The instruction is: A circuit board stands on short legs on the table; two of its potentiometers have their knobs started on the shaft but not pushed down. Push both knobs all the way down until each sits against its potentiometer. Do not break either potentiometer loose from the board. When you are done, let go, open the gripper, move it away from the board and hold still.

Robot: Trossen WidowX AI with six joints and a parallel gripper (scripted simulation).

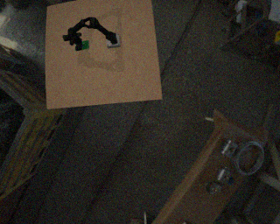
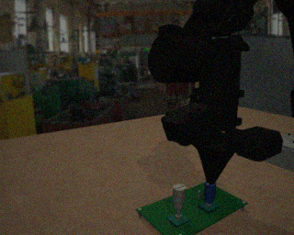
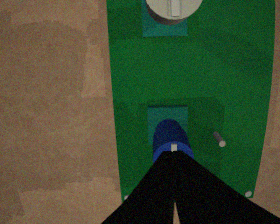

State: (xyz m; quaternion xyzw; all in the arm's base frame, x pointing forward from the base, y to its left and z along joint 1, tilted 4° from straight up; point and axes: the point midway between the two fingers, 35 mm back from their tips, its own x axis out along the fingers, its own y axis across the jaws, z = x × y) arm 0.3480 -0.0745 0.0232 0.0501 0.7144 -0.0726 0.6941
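The blue knob lies 10 mm below my gripper tip. Also, from my gripper tip: grey knob: 60 mm ahead, 10 mm to the right.
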